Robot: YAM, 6 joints.
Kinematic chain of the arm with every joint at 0, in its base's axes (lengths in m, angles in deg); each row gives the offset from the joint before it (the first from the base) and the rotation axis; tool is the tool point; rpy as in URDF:
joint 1: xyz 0 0 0.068 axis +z
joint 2: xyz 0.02 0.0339 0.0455 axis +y
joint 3: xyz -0.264 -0.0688 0 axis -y
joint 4: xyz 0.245 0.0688 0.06 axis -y
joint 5: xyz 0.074 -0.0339 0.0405 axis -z
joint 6: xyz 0.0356 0 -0.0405 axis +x
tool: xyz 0 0 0 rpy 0 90 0
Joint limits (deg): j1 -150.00..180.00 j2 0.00..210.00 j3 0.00..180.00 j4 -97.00..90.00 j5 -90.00..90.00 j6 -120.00..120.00
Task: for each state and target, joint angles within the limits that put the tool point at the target. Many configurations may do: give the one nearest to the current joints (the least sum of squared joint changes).
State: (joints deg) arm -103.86 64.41 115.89 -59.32 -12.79 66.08
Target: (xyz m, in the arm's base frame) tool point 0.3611 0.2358 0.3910
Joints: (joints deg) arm -145.45 8.86 143.62 -58.05 -17.22 66.08
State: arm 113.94 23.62 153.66 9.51 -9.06 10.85
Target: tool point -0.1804 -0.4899 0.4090
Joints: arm 70.66 18.44 150.54 7.48 -12.91 10.85
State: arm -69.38 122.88 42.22 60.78 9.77 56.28
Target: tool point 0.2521 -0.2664 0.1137
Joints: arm -45.84 115.22 41.67 62.65 7.63 56.28
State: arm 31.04 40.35 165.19 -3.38 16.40 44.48
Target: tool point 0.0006 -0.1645 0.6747
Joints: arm 84.29 54.29 143.84 -15.26 28.48 44.48
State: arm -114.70 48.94 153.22 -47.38 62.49 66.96
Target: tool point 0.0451 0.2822 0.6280
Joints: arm -104.59 53.64 165.43 -21.02 50.43 66.96
